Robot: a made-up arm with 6 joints. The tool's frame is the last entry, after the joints. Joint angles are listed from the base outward.
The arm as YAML. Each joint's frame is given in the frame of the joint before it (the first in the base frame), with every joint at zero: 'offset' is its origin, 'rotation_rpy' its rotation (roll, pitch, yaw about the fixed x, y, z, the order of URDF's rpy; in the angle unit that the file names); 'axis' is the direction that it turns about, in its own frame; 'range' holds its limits. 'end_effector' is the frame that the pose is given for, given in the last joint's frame.
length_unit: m
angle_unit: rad
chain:
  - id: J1
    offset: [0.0, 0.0, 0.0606]
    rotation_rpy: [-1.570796, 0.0, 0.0]
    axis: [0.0, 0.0, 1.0]
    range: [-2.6, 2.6]
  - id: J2
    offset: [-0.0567, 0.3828, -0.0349]
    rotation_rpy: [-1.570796, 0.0, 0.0]
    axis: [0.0, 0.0, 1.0]
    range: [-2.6, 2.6]
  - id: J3
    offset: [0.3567, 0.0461, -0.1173]
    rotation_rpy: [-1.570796, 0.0, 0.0]
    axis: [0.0, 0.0, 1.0]
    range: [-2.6, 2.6]
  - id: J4
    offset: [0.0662, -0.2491, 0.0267]
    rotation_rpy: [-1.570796, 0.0, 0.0]
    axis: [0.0, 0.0, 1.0]
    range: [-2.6, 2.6]
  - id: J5
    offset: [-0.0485, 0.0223, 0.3]
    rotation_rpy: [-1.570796, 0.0, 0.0]
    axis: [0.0, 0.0, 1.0]
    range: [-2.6, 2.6]
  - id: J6
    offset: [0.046, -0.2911, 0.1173]
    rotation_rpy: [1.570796, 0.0, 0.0]
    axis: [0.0, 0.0, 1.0]
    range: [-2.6, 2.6]
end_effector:
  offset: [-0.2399, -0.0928, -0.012]
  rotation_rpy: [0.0, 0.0, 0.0]
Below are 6 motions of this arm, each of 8 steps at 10 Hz.
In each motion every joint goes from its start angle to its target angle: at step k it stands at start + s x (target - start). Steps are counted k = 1, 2, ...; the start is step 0. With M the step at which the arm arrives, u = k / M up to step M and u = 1 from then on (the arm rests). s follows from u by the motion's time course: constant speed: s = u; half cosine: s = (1 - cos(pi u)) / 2; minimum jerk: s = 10 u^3 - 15 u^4 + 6 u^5.
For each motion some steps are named. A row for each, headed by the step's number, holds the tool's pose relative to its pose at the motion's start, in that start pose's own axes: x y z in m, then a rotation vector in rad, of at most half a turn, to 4 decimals.
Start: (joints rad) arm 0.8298 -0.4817 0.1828 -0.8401 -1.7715 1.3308
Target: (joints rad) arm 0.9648 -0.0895 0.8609 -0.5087 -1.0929 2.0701
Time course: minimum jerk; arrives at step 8
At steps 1, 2, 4, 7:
1: -0.0013 -0.0037 -0.0008 0.0041 0.0033 0.0057
2: -0.0089 -0.0240 -0.0056 0.0258 0.0188 0.0377
4: -0.0508 -0.1097 -0.0277 0.1067 0.0394 0.2136
7: -0.0904 -0.1982 -0.0434 0.1566 -0.0072 0.5171

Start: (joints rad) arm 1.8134 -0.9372 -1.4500 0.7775 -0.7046 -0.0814
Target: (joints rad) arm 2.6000 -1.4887 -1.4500 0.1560 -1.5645 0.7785
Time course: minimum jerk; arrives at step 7
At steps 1, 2, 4, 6, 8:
1: 0.0063 -0.0007 -0.0092 0.0012 -0.0046 0.0216
2: 0.0371 -0.0005 -0.0576 0.0043 -0.0317 0.1395
4: 0.1278 0.0583 -0.2336 -0.0236 -0.2075 0.6912
6: 0.1546 0.1486 -0.3123 -0.0769 -0.4255 1.1263
8: 0.1550 0.1558 -0.3156 -0.0819 -0.4440 1.1557

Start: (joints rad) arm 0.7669 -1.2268 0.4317 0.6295 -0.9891 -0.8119
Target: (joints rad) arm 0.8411 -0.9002 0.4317 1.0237 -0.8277 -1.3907
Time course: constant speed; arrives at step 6
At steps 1, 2, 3, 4, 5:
1: 0.0037 0.0120 0.0218 -0.0252 0.0290 -0.0843
2: 0.0088 0.0255 0.0435 -0.0538 0.0565 -0.1691
3: 0.0151 0.0404 0.0648 -0.0857 0.0822 -0.2544
4: 0.0229 0.0567 0.0853 -0.1209 0.1059 -0.3400
5: 0.0320 0.0740 0.1047 -0.1592 0.1275 -0.4260

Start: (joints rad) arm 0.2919 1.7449 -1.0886 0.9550 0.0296 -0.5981
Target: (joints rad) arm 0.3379 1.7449 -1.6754 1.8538 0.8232 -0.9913
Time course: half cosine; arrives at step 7
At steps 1, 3, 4, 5, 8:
1: 0.0148 -0.0059 0.0145 -0.0148 0.0581 0.0241
3: 0.1205 -0.0311 0.0820 -0.1453 0.4028 0.2146
4: 0.1795 -0.0362 0.0997 -0.2506 0.5663 0.3641
5: 0.2169 -0.0382 0.1033 -0.3502 0.6619 0.5126
8: 0.2358 -0.0427 0.1002 -0.4410 0.7022 0.6590

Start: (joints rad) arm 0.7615 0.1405 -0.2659 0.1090 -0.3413 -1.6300
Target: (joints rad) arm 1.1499 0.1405 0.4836 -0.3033 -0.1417 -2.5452
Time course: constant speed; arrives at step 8
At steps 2, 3, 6, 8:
2: -0.0289 0.0502 -0.0402 0.0488 -0.0429 -0.3230
3: -0.0315 0.0762 -0.0551 0.0767 -0.0549 -0.4852
6: 0.0059 0.1419 -0.0747 0.1657 -0.0510 -0.9723
8: 0.0637 0.1637 -0.0676 0.2212 -0.0137 -1.2955

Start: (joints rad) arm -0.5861 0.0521 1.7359 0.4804 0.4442 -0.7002
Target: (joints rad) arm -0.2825 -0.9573 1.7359 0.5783 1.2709 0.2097
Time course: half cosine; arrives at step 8
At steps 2, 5, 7, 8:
2: 0.0405 -0.0210 0.0475 0.0554 0.1549 0.1957
5: 0.2524 -0.0348 0.1154 0.4135 0.6092 0.9796
7: 0.3478 0.0201 0.1021 0.6713 0.7419 1.3809
8: 0.3589 0.0313 0.0997 0.7112 0.7545 1.4371

